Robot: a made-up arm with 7 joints.
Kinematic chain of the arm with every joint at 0, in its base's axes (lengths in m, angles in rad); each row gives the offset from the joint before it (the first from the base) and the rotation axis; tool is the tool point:
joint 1: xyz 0 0 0.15 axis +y
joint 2: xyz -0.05 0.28 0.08 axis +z
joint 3: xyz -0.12 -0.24 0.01 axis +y
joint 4: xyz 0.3 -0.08 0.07 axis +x
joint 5: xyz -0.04 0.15 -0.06 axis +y
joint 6: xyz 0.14 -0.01 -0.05 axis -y
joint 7: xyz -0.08 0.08 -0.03 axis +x
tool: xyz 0 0.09 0.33
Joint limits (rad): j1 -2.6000..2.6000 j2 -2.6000..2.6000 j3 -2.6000..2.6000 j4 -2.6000..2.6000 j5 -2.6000..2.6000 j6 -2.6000..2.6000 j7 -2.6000..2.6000
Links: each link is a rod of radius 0.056 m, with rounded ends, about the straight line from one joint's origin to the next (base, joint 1, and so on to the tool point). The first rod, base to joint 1, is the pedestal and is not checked.
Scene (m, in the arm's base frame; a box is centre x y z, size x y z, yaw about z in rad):
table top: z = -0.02
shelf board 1: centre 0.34 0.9 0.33 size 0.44 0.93 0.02 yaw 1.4
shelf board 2: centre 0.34 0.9 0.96 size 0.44 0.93 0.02 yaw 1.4
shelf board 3: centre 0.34 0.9 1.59 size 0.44 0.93 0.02 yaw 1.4
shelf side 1: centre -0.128 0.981 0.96 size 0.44 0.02 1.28 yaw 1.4
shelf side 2: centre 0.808 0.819 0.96 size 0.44 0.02 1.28 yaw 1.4
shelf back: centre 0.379 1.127 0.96 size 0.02 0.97 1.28 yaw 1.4
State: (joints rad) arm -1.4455 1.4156 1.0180 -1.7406 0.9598 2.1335 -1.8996
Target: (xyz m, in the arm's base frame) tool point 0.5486 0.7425 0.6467
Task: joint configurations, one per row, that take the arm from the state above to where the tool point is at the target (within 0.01 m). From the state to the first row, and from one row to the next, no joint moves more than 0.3 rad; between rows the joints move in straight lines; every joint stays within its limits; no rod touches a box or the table.
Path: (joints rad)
1: -1.4276 1.6663 0.7957 -1.7949 0.8859 2.1857 -2.0142
2: -1.4098 1.9169 0.5734 -1.8491 0.8120 2.2378 -2.1288

